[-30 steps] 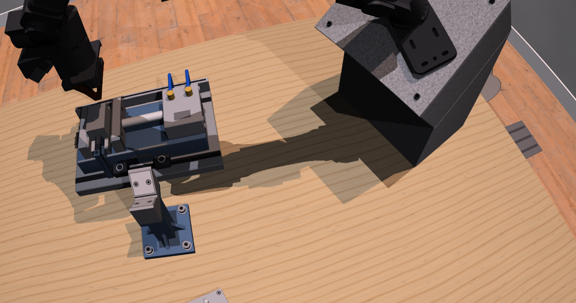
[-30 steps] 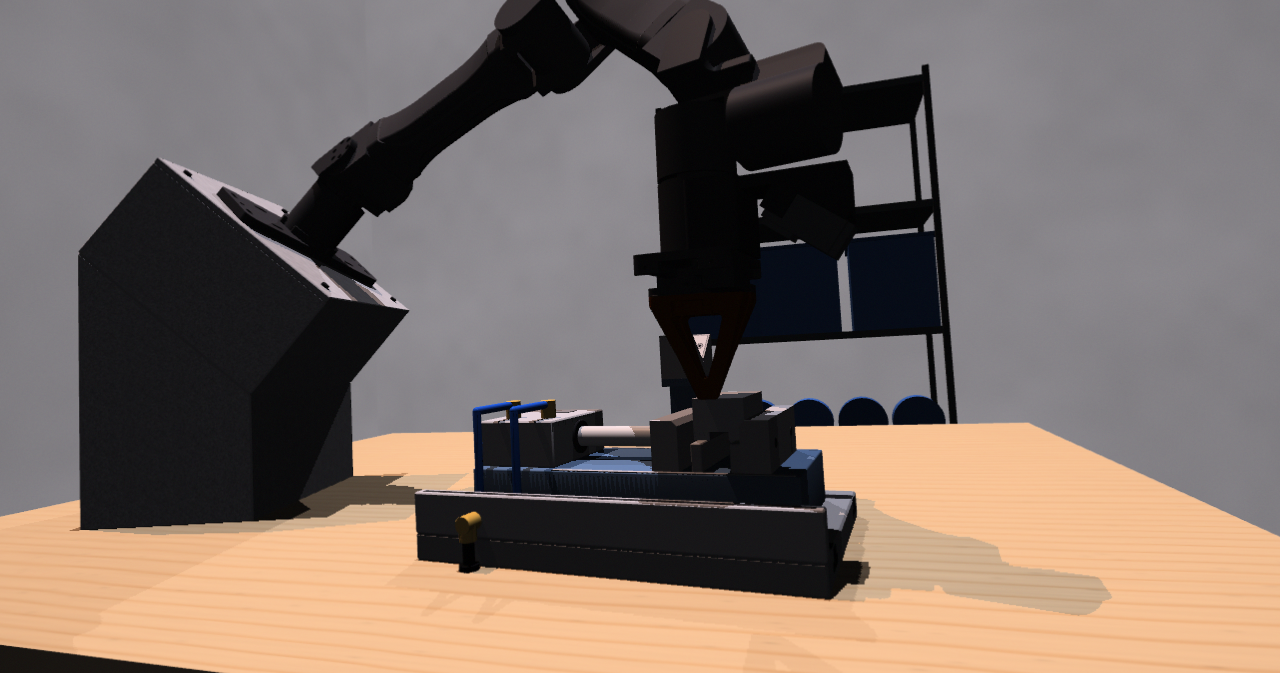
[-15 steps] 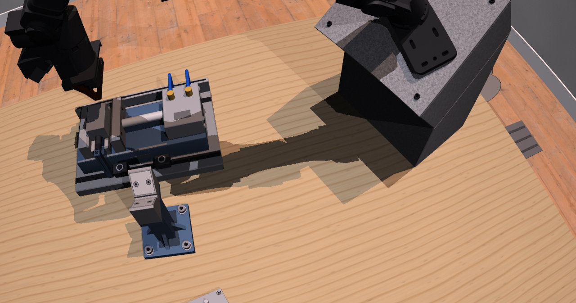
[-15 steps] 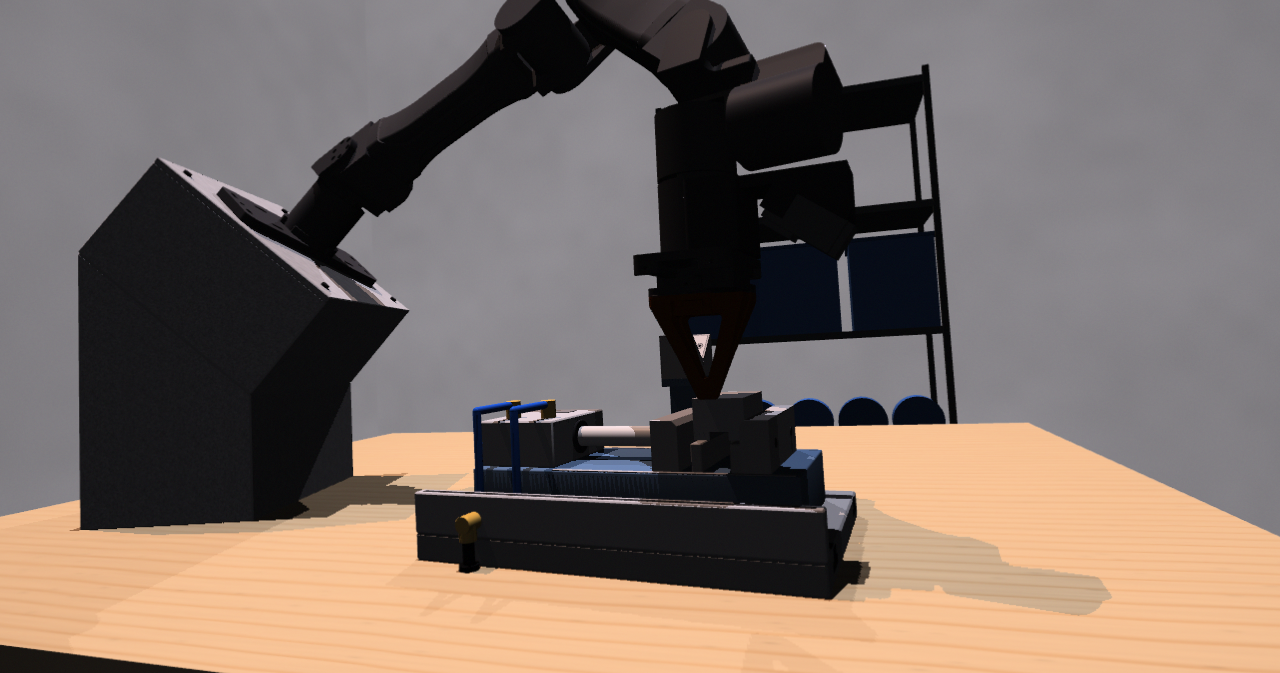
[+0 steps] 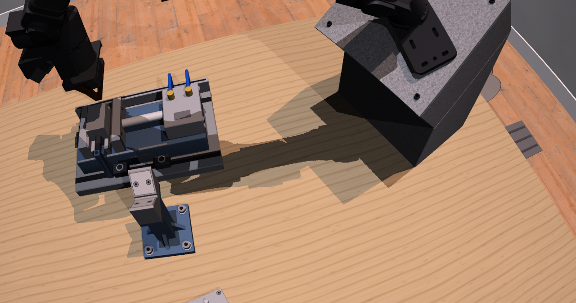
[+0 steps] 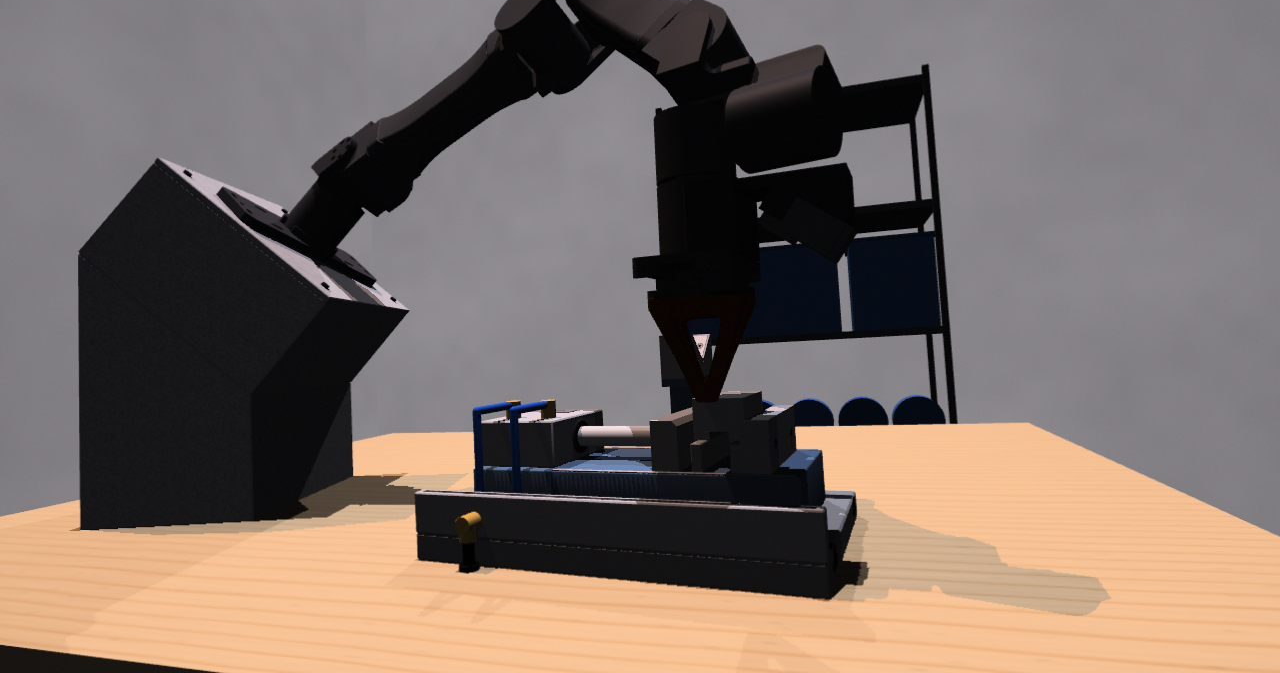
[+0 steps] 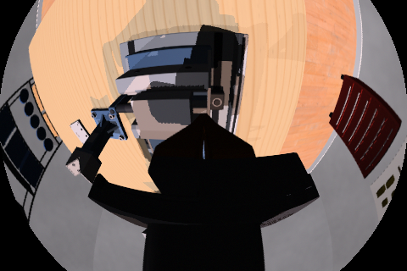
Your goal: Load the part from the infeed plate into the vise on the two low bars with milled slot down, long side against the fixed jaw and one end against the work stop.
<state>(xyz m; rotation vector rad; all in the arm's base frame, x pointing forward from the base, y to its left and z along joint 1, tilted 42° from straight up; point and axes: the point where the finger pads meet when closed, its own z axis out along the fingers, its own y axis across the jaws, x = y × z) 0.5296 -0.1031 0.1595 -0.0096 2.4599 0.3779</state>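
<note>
The grey part is 4 cm to the left of my hand and 3 cm below it. The rest, counted from my hand: moving jaw: 4 cm behind, 4 cm to the left, 4 cm below; then work stop rod: 1 cm behind, 9 cm to the left, 3 cm below; then fixed jaw: 3 cm ahead, 5 cm to the left, 4 cm below.
</note>
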